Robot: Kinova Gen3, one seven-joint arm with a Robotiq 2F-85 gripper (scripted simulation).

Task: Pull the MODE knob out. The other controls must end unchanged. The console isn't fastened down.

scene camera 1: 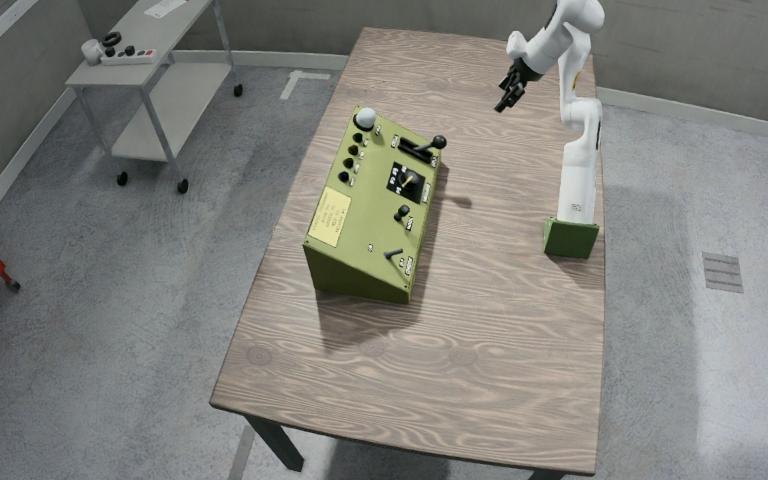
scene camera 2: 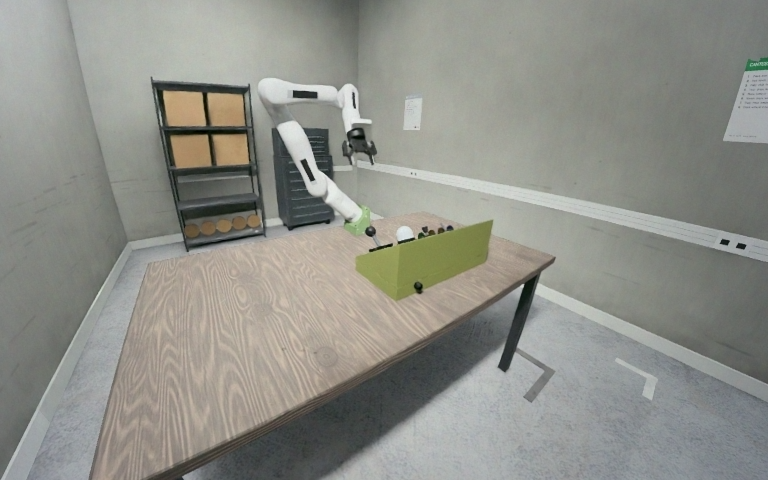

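My gripper (scene camera 1: 499,99) in sight, also in scene camera 2 (scene camera 2: 363,165).
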